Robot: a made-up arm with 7 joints. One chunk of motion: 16 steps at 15 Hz.
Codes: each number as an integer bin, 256 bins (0 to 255) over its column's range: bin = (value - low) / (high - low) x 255, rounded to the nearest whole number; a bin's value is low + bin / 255 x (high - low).
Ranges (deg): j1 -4.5..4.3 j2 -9.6..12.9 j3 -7.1..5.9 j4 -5.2..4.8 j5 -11.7..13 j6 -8..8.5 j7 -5.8..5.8
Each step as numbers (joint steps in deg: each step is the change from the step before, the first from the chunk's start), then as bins.
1 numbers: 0.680 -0.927 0.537 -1.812 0.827 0.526 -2.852
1 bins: 150 98 150 86 129 132 65
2 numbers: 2.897 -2.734 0.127 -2.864 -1.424 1.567 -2.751
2 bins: 214 78 142 60 106 148 67
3 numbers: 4.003 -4.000 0.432 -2.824 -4.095 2.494 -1.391
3 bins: 246 63 148 61 79 162 97
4 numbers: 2.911 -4.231 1.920 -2.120 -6.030 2.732 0.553
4 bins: 215 61 177 79 59 166 140
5 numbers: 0.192 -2.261 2.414 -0.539 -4.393 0.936 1.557
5 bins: 136 83 187 119 75 138 162
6 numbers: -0.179 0.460 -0.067 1.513 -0.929 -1.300 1.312
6 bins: 125 114 138 171 111 104 156
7 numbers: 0.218 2.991 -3.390 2.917 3.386 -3.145 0.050
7 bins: 137 143 73 207 156 75 129
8 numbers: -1.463 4.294 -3.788 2.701 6.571 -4.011 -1.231
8 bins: 88 157 65 201 189 62 100
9 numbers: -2.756 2.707 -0.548 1.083 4.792 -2.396 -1.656
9 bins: 51 139 129 160 170 87 91
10 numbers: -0.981 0.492 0.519 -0.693 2.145 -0.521 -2.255
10 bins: 102 114 149 115 143 116 78
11 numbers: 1.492 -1.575 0.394 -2.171 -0.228 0.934 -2.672
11 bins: 174 91 147 77 118 138 69
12 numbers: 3.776 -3.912 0.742 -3.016 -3.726 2.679 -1.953
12 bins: 240 64 154 56 82 165 85
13 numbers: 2.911 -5.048 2.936 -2.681 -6.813 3.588 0.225
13 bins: 215 52 197 64 50 179 132
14 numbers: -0.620 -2.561 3.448 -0.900 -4.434 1.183 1.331
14 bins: 112 80 207 110 75 142 157
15 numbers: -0.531 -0.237 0.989 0.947 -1.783 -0.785 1.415
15 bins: 115 106 159 157 102 112 159
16 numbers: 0.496 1.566 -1.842 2.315 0.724 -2.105 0.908
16 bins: 145 127 103 192 128 91 147
